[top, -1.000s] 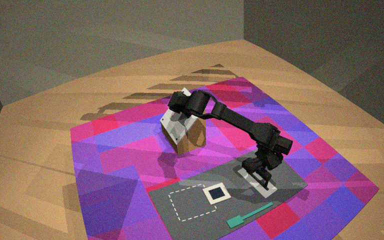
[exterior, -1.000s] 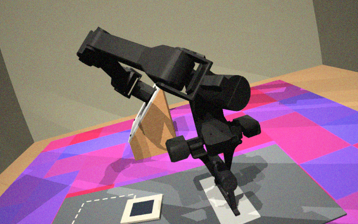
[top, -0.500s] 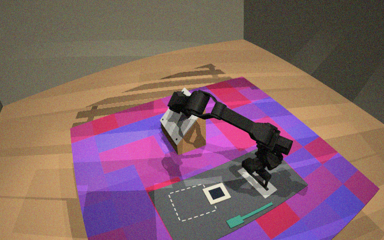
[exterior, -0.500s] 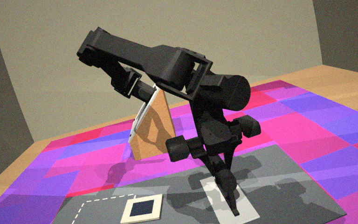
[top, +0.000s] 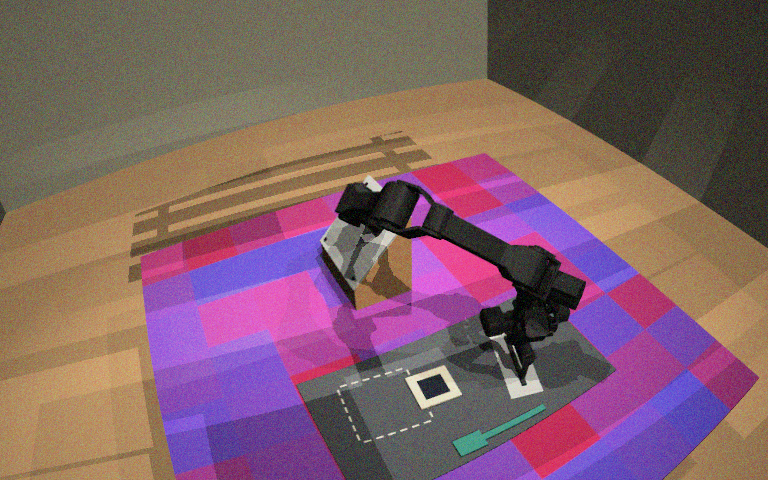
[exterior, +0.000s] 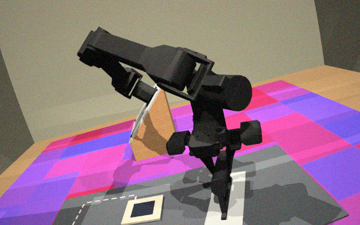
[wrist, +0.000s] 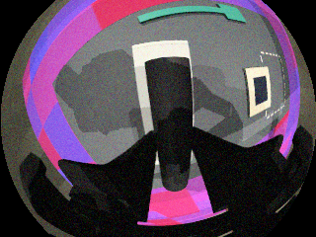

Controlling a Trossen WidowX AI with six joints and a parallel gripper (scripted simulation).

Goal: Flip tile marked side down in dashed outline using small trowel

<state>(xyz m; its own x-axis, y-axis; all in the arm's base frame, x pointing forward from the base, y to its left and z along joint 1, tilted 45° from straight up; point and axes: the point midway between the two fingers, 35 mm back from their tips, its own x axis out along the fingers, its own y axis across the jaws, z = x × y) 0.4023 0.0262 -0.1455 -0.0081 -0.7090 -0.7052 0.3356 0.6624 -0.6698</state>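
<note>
Now: the grey mat 13 cm to the right of my gripper tip and 8 cm below it. From my gripper tip the other things lie so: tile (3 cm behind, 19 cm to the right, 6 cm below); green trowel (14 cm ahead, 15 cm to the right, 6 cm below).
</note>
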